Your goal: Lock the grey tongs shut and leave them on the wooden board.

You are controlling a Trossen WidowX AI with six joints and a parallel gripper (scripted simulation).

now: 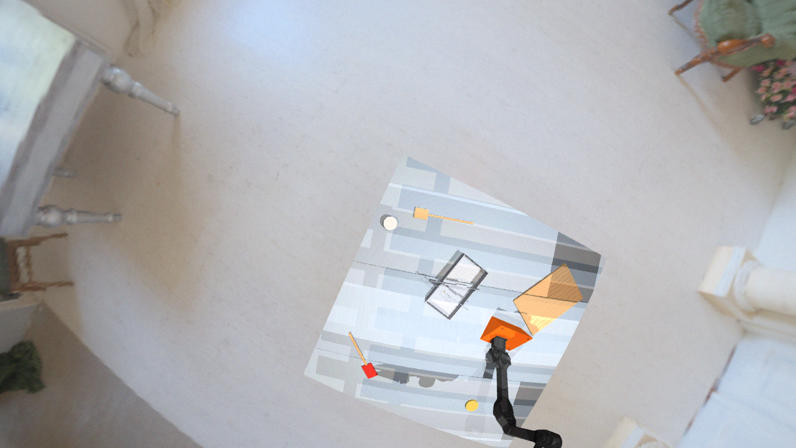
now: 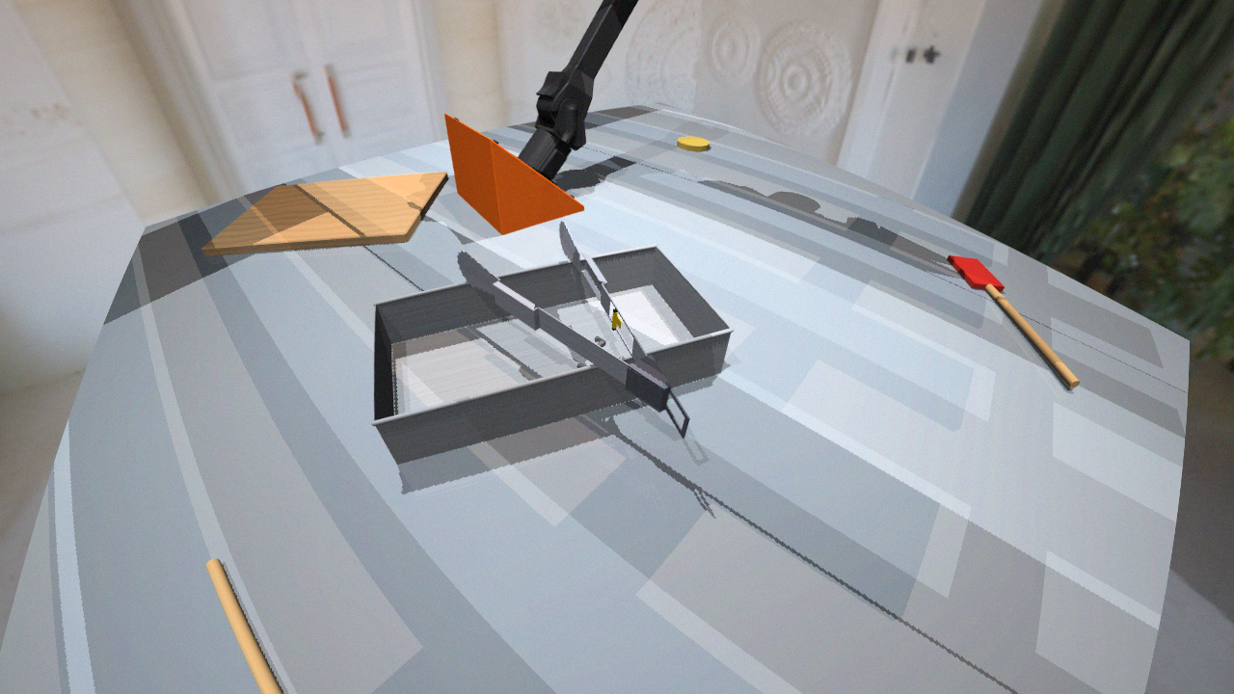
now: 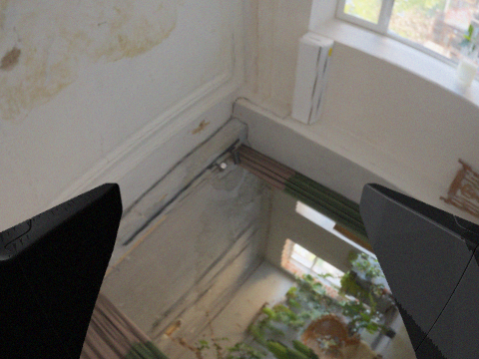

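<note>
The grey roasting tin is 730 mm below my gripper tip, 410 mm to the right of it and 220 mm ahead of it. Also, from my gripper tip: wooden board (740 mm below, 510 mm to the right, 310 mm behind); then white disc (730 mm below, 640 mm ahead, 590 mm to the right); then red spatula (750 mm below, 510 mm ahead, 140 mm to the left).
</note>
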